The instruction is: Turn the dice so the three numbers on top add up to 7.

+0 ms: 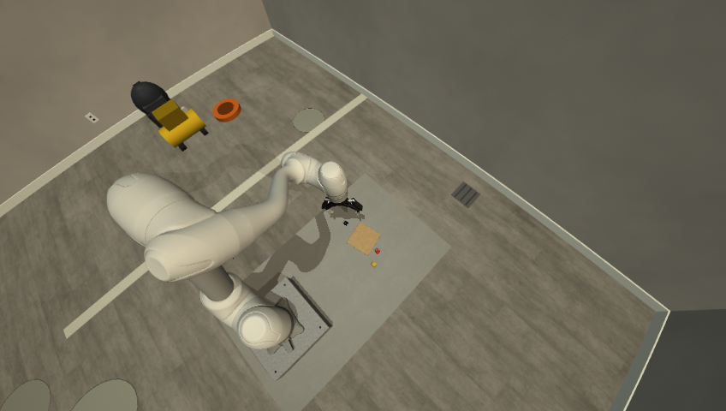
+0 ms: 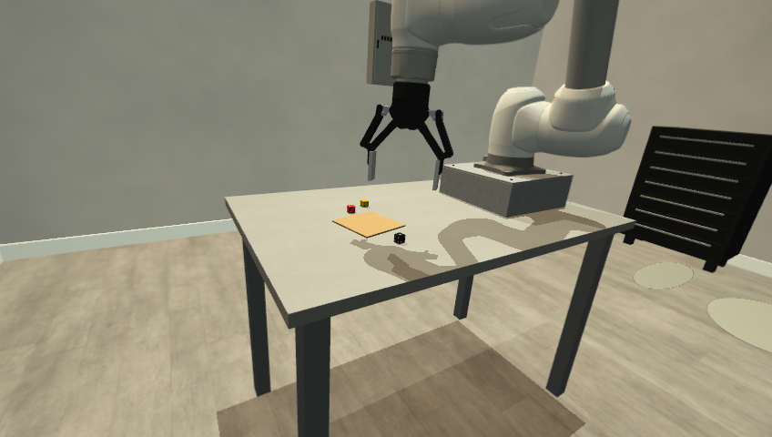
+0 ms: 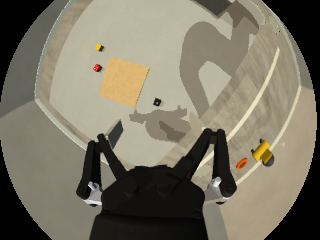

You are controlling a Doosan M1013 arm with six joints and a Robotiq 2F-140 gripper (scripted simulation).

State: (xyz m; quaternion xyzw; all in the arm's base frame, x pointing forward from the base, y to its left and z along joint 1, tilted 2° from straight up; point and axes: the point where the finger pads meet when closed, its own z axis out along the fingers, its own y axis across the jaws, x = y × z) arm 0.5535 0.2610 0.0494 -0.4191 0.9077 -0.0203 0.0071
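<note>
My gripper is now 1 cm past the small white die and 14 cm above it. Round my hand: tan mat (2 cm ahead, 14 cm to the right, 15 cm below); yellow die (2 cm behind, 28 cm to the right, 14 cm below); red die (4 cm ahead, 24 cm to the right, 14 cm below).
</note>
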